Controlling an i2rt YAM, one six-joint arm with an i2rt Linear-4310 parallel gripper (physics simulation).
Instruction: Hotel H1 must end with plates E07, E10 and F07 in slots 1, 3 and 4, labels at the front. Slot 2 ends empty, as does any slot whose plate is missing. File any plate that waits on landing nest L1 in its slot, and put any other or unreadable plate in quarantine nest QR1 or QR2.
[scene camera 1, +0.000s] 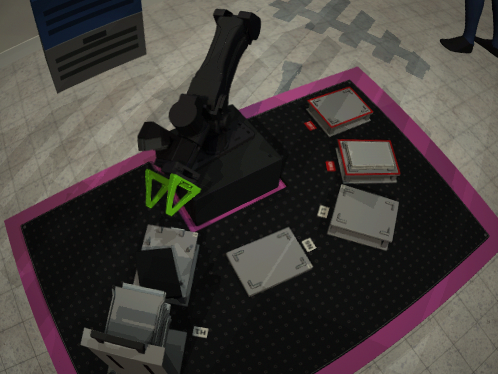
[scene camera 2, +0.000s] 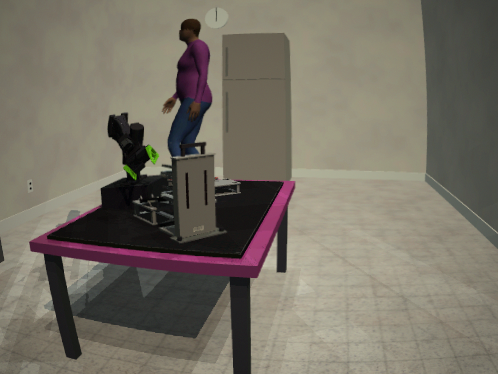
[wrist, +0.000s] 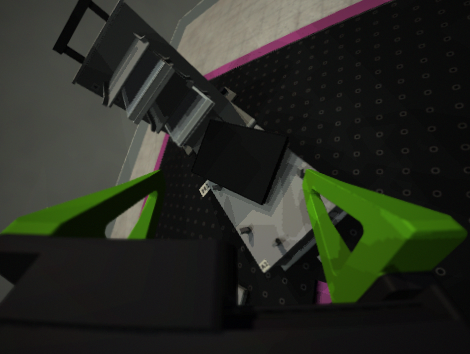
The gripper (scene camera 1: 158, 211) is open, with nothing in its grasp. Also in view: a pale plate (wrist: 193, 109) and a nest N6 (scene camera 1: 267, 262).
The gripper shows as well in the wrist view (wrist: 234, 177).
